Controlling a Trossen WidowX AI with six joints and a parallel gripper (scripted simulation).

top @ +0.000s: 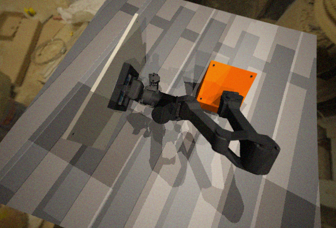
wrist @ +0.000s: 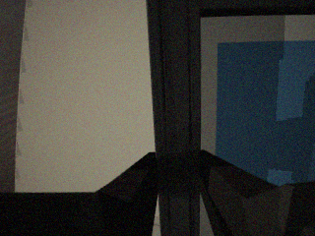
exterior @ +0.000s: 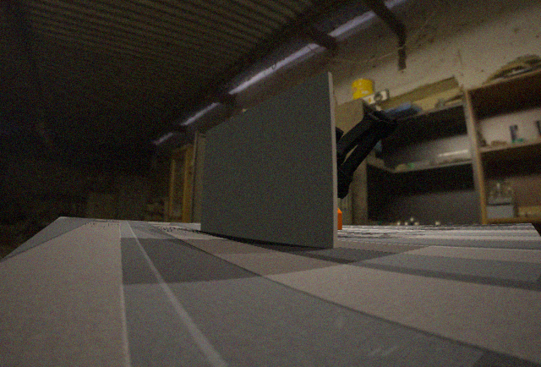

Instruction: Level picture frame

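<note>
Now: the picture frame 2 cm to the right of my gripper tip and 5 cm below it. Also, from my gripper tip: grey wall panel: 2 cm ahead, 2 cm to the right, 6 cm below.
</note>
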